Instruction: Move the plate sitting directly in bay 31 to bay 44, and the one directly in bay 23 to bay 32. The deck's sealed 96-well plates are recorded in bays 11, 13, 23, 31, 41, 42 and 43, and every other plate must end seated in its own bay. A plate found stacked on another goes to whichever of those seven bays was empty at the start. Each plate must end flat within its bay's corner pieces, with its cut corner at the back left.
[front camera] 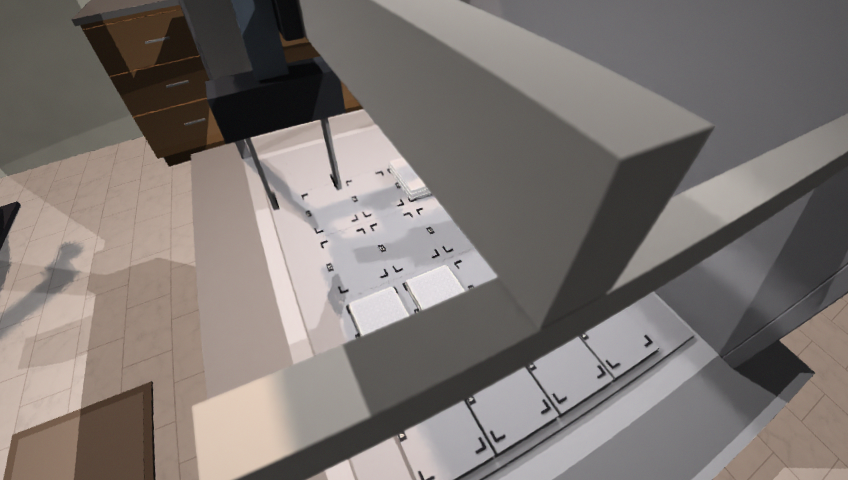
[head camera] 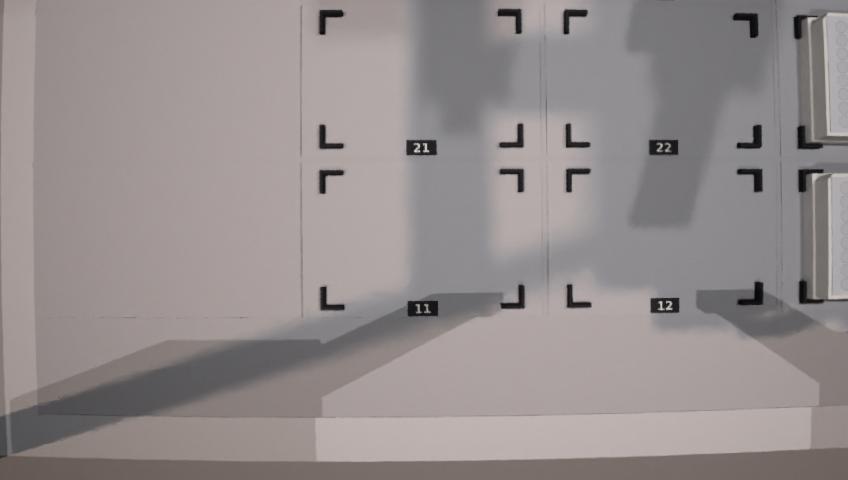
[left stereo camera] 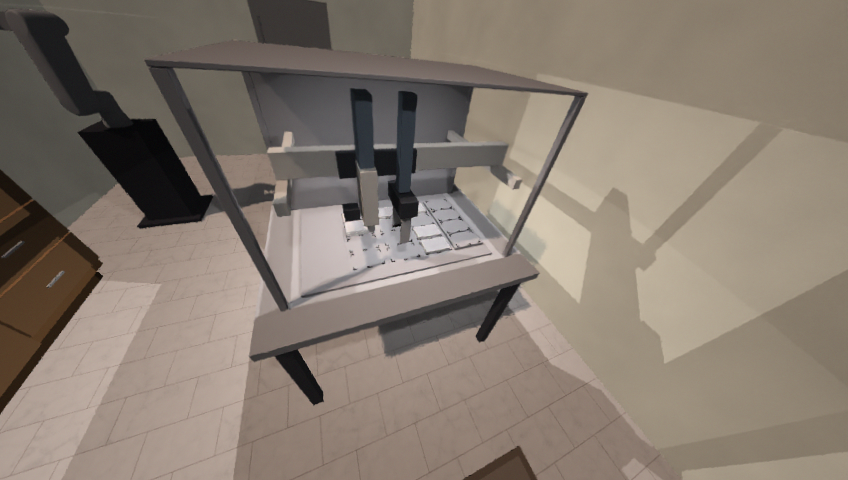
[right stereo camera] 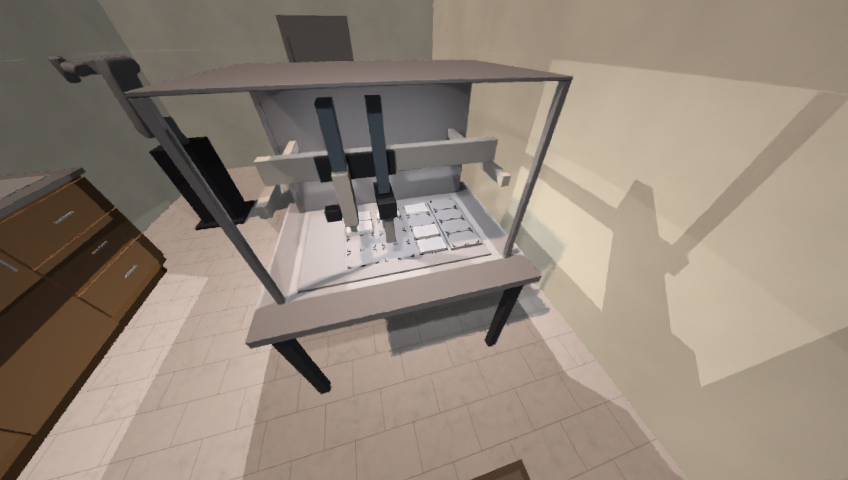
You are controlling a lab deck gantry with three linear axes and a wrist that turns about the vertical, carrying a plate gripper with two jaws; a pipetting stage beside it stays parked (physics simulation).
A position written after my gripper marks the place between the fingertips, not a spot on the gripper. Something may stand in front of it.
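Observation:
Bay 32 [front camera: 447, 233]. Bay 33 [front camera: 473, 270]. Raised bay 34 [front camera: 571, 371]. Bay 44 [front camera: 619, 339]. Bay 11 [head camera: 384, 233], also [front camera: 331, 210]. Sealed clear-white plate [front camera: 412, 183], out of frame in the head camera view. My gripper [front camera: 306, 193], also [left stereo camera: 400, 233] and [right stereo camera: 389, 233].

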